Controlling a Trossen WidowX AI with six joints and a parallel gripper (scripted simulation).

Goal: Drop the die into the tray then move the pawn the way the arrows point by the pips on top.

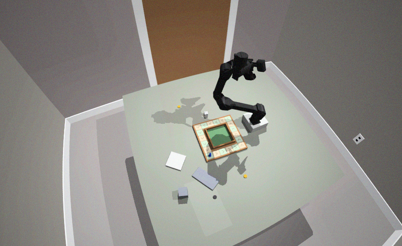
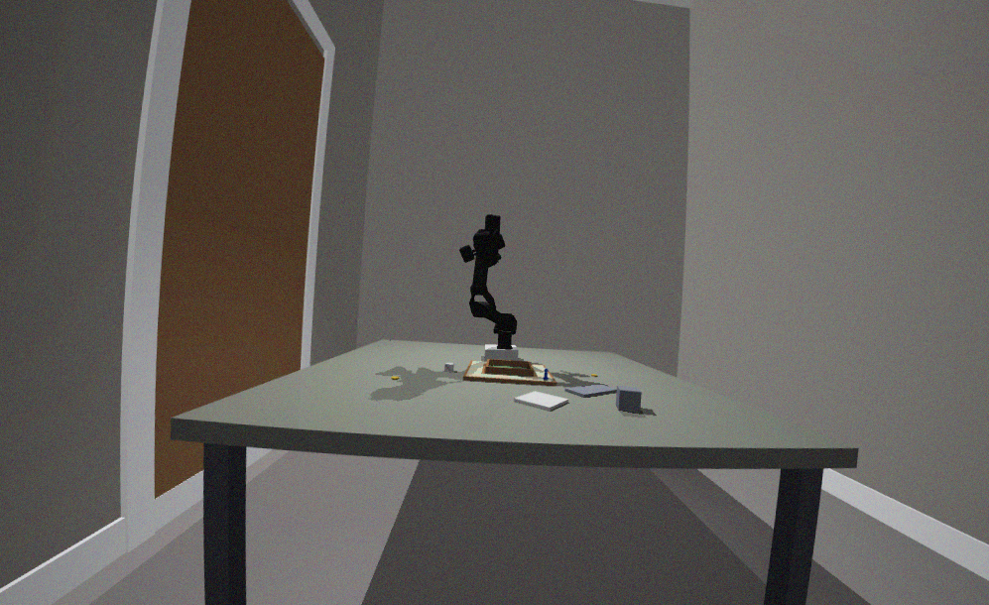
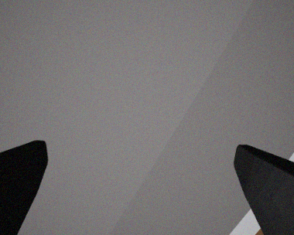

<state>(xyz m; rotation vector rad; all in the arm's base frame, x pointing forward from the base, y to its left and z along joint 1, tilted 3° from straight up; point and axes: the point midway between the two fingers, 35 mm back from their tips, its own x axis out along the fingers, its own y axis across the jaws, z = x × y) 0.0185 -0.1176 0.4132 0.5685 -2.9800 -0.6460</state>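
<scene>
My gripper tip is now 290 mm short of the white die, 50 mm to the left of it and 450 mm above it. The rest, counted from my gripper tip: grey-blue card (460 mm ahead, 390 mm to the left, 460 mm below); then green dice tray (270 mm ahead, 150 mm to the left, 450 mm below); then blue pawn (390 mm ahead, 260 mm to the left, 430 mm below).
</scene>
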